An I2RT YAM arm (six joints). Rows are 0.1 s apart.
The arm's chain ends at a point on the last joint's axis. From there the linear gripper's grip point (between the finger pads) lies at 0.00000 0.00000 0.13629 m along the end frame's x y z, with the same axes.
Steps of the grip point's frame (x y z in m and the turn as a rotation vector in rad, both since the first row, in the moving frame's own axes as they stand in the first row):
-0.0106, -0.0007, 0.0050, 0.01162, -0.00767, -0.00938
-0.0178, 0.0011, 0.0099, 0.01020, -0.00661, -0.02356
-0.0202, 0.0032, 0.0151, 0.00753, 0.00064, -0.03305
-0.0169, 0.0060, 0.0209, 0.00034, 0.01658, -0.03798
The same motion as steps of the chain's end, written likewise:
-0.0095, 0.0009, 0.0050, 0.01162, -0.00767, -0.00938
-0.0169, 0.0025, 0.0099, 0.01020, -0.00661, -0.02356
-0.0203, 0.0042, 0.0151, 0.00753, 0.00064, -0.03305
-0.0192, 0.0061, 0.0209, 0.00034, 0.01658, -0.03798

